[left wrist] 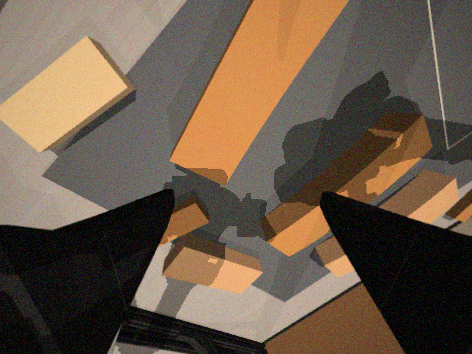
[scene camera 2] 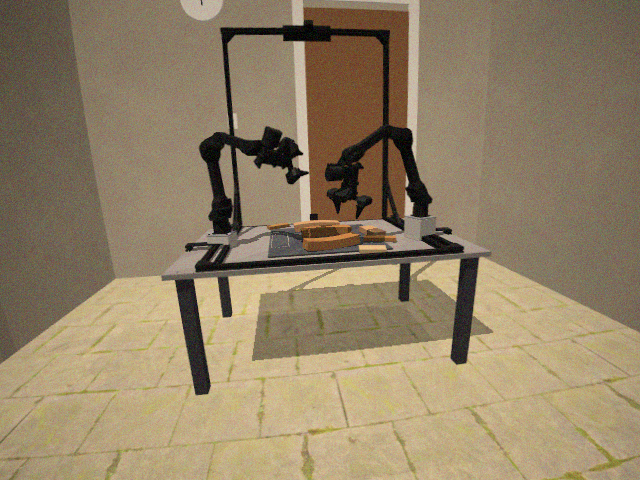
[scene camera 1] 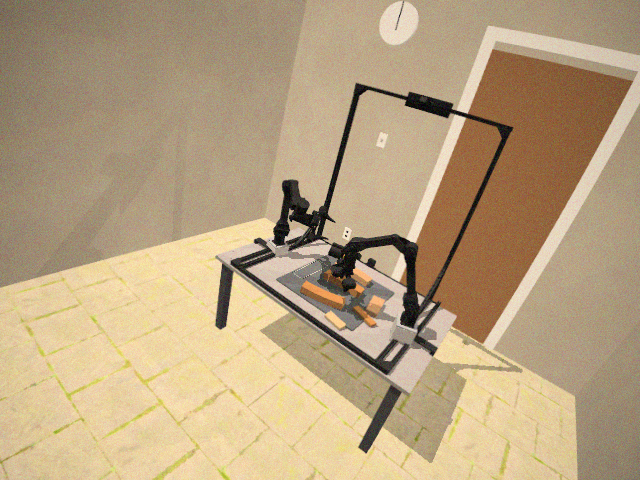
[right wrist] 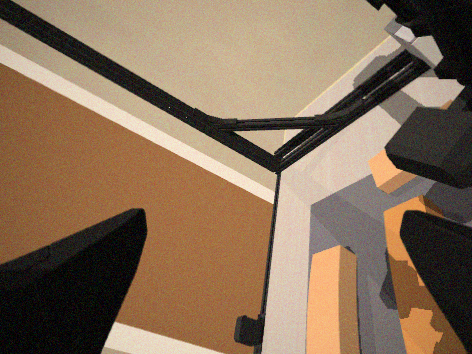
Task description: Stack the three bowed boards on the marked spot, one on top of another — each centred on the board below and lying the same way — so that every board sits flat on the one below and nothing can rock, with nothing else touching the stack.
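Seen in the pictures: left gripper, between the fingertips: [left wrist: 248, 197] [scene camera 2: 347, 216] [scene camera 1: 342, 285]; right gripper, between the fingertips: [scene camera 2: 305, 163] [scene camera 1: 332, 230] [right wrist: 272, 221]; left arm's base, origin of its link: [scene camera 2: 420, 216] [scene camera 1: 407, 322]; right arm's base, origin of its link: [scene camera 2: 221, 232] [scene camera 1: 278, 242].
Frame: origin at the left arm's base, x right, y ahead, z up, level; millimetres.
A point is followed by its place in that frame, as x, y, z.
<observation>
Three long orange curved boards lie apart on the dark mat [scene camera 1: 289, 280] {121, 632, -94} [scene camera 2: 289, 252] {94, 608, -94}: the front board [scene camera 1: 322, 295] {46, 428, -57} [scene camera 2: 330, 242] {40, 451, -65} [left wrist: 260, 75] {69, 420, -57}, the middle board [scene camera 2: 325, 231] {222, 374, -64} [left wrist: 360, 165] {230, 400, -53} [right wrist: 415, 280] {246, 350, -45} and the back board [scene camera 1: 362, 277] {348, 267, -51} [scene camera 2: 316, 224] {370, 344, -59} [right wrist: 325, 300] {381, 302, -49}. The marked outline [left wrist: 438, 75] {284, 537, -93} is at the mat's left in both scene views; no board lies on it. My left gripper [scene camera 1: 343, 279] {74, 348, 26} [scene camera 2: 348, 214] {74, 348, 26} [left wrist: 248, 197] {74, 348, 26} is open and empty, pointing down above the boards, and partly hides the middle board in scene camera 1. My right gripper [scene camera 1: 329, 230] {163, 488, 247} [scene camera 2: 304, 163] {163, 488, 247} [right wrist: 272, 221] {163, 488, 247} is open and empty, high above the table.
At the right in scene camera 2 are a pale flat block [scene camera 1: 334, 320] {-78, 326, -80} [scene camera 2: 372, 248] {-79, 331, -81} [left wrist: 65, 95] {-67, 329, -80}, a narrow orange block [scene camera 1: 364, 316] {34, 195, -79} [scene camera 2: 379, 238] {33, 208, -82} and a tan block [scene camera 1: 375, 305] {145, 155, -68} [scene camera 2: 371, 230] {128, 180, -67} [left wrist: 210, 265] {137, 171, -67}. A thin orange piece [scene camera 2: 279, 226] {581, 469, -90} lies at the back left.
</observation>
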